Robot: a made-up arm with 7 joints.
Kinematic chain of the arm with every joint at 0, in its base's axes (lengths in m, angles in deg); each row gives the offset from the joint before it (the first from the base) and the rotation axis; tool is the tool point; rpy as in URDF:
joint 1: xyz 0 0 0 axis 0.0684 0.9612 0.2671
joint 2: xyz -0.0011 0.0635 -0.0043 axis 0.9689 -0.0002 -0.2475
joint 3: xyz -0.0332 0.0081 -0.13 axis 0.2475 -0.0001 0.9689
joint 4: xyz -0.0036 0 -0.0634 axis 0.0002 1 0
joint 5: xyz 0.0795 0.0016 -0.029 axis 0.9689 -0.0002 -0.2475
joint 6: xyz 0.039 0 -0.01 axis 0.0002 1 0
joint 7: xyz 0.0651 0 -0.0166 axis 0.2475 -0.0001 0.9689
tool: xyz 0 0 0 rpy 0 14.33 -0.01
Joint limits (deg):
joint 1: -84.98..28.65
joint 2: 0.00..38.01
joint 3: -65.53..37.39
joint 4: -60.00..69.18
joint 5: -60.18..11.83
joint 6: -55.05..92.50
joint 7: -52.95..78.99
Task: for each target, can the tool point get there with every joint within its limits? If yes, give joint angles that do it. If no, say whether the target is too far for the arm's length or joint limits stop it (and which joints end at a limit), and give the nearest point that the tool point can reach.
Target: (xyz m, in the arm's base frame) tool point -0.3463 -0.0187 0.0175
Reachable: no: joint limits stop it (at a limit: joint 1, joint 2, joint 3, joint 4, joint 5, joint 6) | nearest point -0.2564 0.0164 -0.2136 | short by 0.250 m
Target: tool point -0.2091 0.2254 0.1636
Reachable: no: joint limits stop it (at a limit: joint 1, joint 3, joint 4, joint 5, joint 6) | nearest point -0.0020 0.1706 -0.0156 | short by 0.279 m
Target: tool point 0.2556 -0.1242 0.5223
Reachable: no: too far | nearest point 0.2218 -0.0303 0.1307 | short by 0.404 m
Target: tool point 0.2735 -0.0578 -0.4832
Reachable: no: too far | nearest point 0.1952 -0.0151 -0.3345 | short by 0.173 m
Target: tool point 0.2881 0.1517 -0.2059
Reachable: yes | joints -55.87 22.07 18.40 48.39 -9.88 79.56 68.43
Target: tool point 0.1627 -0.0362 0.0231
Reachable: yes | joints -59.12 7.10 -29.97 -29.33 -6.26 -32.81 62.46
